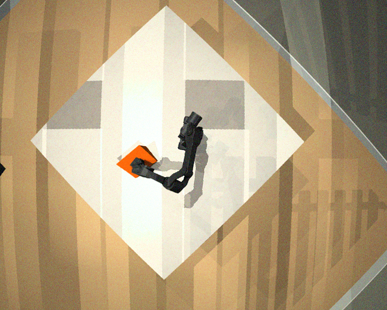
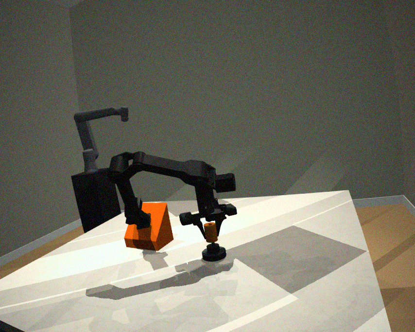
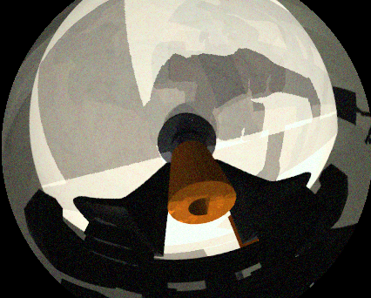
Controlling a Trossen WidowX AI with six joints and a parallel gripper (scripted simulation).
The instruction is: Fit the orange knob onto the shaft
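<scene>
My gripper tip is 20 mm below the orange knob. Round my gripper tip: round dark pedestal (40 mm below).
</scene>
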